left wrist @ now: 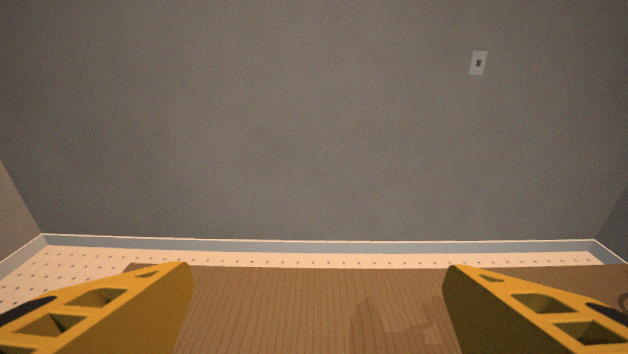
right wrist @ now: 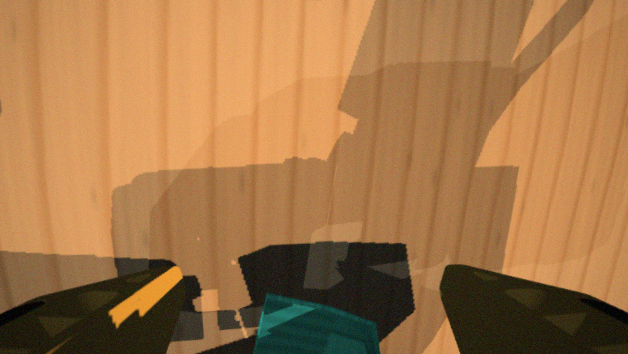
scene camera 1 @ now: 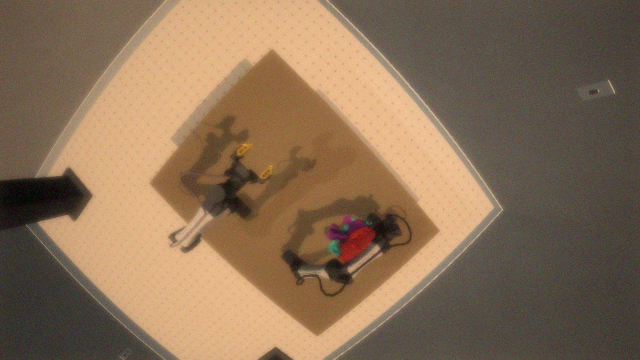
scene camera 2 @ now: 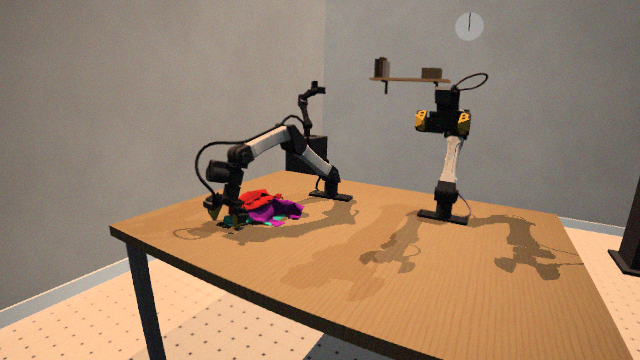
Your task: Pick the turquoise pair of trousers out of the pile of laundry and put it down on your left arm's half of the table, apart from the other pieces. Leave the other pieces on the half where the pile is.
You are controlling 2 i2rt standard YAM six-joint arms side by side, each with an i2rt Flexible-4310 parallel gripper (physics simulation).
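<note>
The turquoise trousers (scene camera 1: pixel 334 247) (scene camera 2: pixel 228 220) (right wrist: pixel 320 330) lie mostly hidden under a red piece (scene camera 1: pixel 357 244) (scene camera 2: pixel 257 199) and a purple piece (scene camera 1: pixel 336 233) (scene camera 2: pixel 287 208), with turquoise bits showing at the pile's edges. My right gripper (scene camera 2: pixel 226 219) (right wrist: pixel 312 279) is open, pointing down low at the pile's edge. In the right wrist view a turquoise end lies between its spread fingers, touching neither. In scene camera 1 its fingertips are hidden by the arm. My left gripper (scene camera 1: pixel 255 161) (scene camera 2: pixel 442 121) (left wrist: pixel 317 276) is open and empty, high above its half of the table.
The wooden table (scene camera 1: pixel 280 100) (scene camera 2: pixel 450 280) carries both arms and their shadows. In scene camera 1 the right arm's links pass close beside the red piece. A wall shelf (scene camera 2: pixel 410 79) and a clock (scene camera 2: pixel 469 26) are behind the arms.
</note>
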